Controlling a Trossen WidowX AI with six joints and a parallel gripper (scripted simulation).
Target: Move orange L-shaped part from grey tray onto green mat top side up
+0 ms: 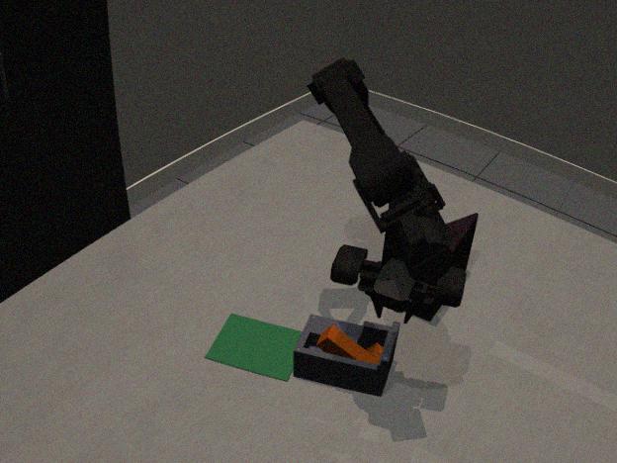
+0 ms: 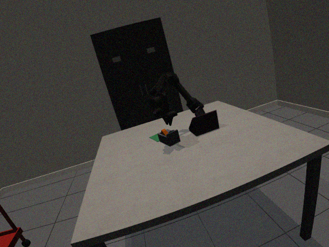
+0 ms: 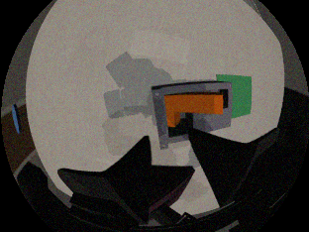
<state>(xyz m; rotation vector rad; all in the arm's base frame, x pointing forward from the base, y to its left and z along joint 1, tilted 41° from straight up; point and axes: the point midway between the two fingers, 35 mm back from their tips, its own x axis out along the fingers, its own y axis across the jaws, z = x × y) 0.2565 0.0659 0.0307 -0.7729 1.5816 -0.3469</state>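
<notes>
The orange L-shaped part is 40 mm to the right of my gripper tip and 100 mm below it. Also, from my gripper tip: green mat (50 mm ahead, 210 mm to the right, 160 mm below).
</notes>
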